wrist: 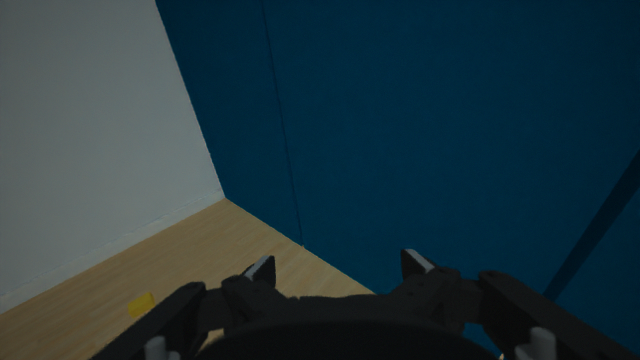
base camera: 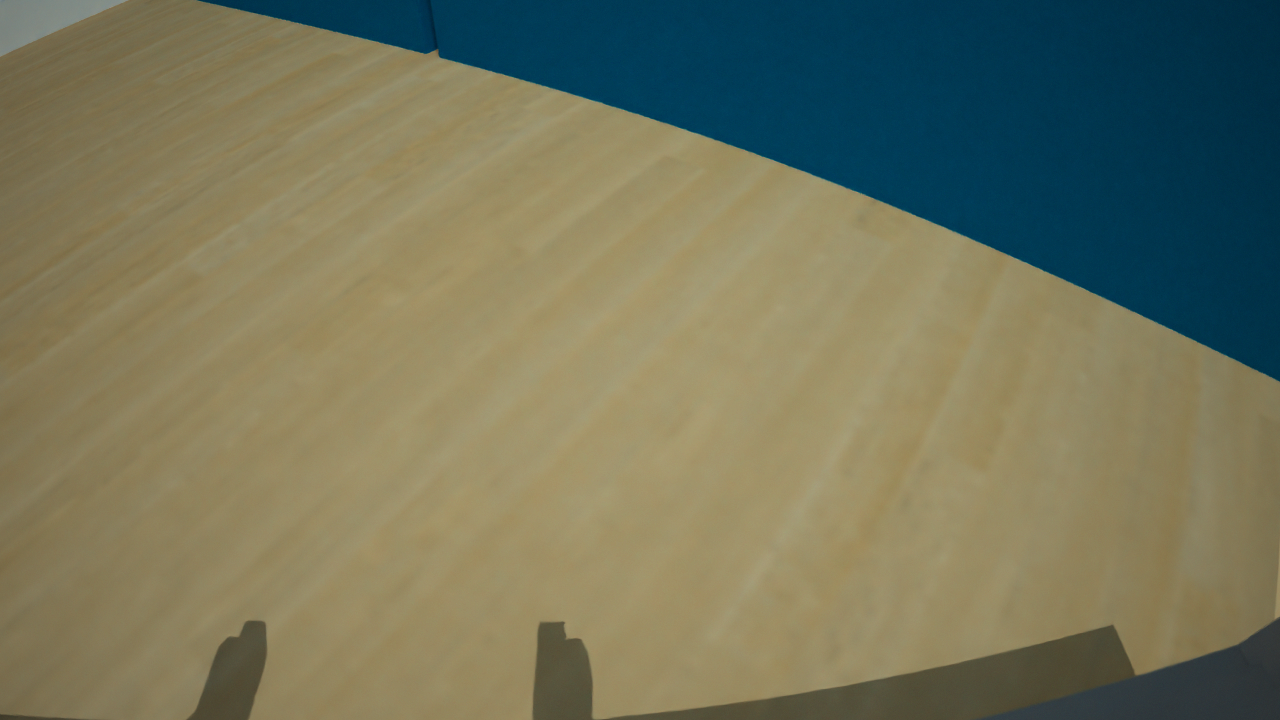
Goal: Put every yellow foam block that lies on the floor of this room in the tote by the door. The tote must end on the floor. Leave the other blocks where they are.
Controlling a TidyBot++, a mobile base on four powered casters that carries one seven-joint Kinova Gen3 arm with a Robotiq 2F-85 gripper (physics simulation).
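Frame: origin at the arm's base, x ahead, y left, z up, level; metres.
Where they show: gripper, fingertip midpoint: (wrist: pixel 337 266).
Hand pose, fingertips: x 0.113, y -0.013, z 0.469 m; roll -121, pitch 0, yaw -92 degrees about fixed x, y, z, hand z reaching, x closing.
Observation:
After its pixels a point has its place.
A yellow block (wrist: pixel 142 304) {x 0.634, y 0.899, z -0.352 m} lies on the wooden floor at the lower left of the wrist view, some way off, near the foot of the pale wall. My gripper (wrist: pixel 337 266) {x 0.113, y -0.013, z 0.470 m} is open, its two fingers wide apart with nothing between them, and it is up off the floor. In the base camera view the gripper itself does not show; the shadows of its two spread fingers fall on the floor at the bottom. The tote and the door do not show in either view.
A tall blue wall or panel (base camera: pixel 850 89) {x 0.616, y -0.224, z -0.306 m} (wrist: pixel 425 125) {x 0.572, y -0.274, z 0.411 m} with a vertical seam stands ahead and to the right. It meets a pale wall (wrist: pixel 90 125) {x 1.192, y 1.217, z 0.368 m} at a corner. The wooden floor (base camera: pixel 537 358) {x 0.433, y 0.031, z -0.396 m} (wrist: pixel 200 235) {x 1.131, y 0.866, z -0.397 m} runs up to both. A grey edge (base camera: pixel 1163 685) shows at the base view's lower right.

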